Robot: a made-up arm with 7 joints. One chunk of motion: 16 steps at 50 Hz.
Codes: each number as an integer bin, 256 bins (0 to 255) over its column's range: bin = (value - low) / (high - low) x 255, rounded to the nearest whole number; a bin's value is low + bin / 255 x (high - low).
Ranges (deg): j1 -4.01..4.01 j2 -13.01..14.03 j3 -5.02..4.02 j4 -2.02..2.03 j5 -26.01..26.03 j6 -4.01..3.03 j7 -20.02..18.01
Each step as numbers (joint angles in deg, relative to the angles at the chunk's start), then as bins.
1 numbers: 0.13 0.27 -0.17 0.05 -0.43 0.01 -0.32
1 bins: 132 125 137 130 125 146 132
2 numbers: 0.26 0.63 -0.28 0.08 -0.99 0.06 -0.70
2 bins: 136 129 134 132 123 147 130
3 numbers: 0.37 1.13 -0.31 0.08 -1.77 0.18 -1.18
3 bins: 139 133 133 132 119 152 126
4 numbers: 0.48 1.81 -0.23 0.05 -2.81 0.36 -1.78
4 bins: 143 140 135 130 114 158 122
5 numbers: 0.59 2.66 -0.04 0.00 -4.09 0.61 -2.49
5 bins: 146 148 140 127 107 167 118
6 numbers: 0.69 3.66 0.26 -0.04 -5.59 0.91 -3.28
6 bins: 149 157 149 125 100 178 112
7 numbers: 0.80 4.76 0.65 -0.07 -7.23 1.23 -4.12
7 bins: 153 168 160 123 92 190 107
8 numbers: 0.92 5.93 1.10 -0.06 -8.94 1.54 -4.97
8 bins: 157 179 173 123 84 201 101
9 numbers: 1.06 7.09 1.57 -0.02 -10.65 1.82 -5.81
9 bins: 161 190 186 126 75 211 95
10 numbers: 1.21 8.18 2.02 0.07 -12.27 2.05 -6.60
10 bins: 166 200 199 132 67 220 90
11 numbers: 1.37 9.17 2.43 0.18 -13.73 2.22 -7.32
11 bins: 171 209 210 139 60 226 85
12 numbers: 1.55 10.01 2.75 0.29 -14.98 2.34 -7.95
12 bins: 177 217 219 145 54 230 81
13 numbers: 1.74 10.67 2.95 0.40 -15.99 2.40 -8.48
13 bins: 183 223 225 152 49 232 77
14 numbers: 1.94 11.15 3.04 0.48 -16.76 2.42 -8.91
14 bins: 189 228 227 157 45 233 74
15 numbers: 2.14 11.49 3.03 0.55 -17.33 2.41 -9.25
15 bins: 196 231 227 162 43 233 72
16 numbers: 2.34 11.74 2.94 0.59 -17.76 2.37 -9.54
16 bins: 202 233 225 164 40 231 70
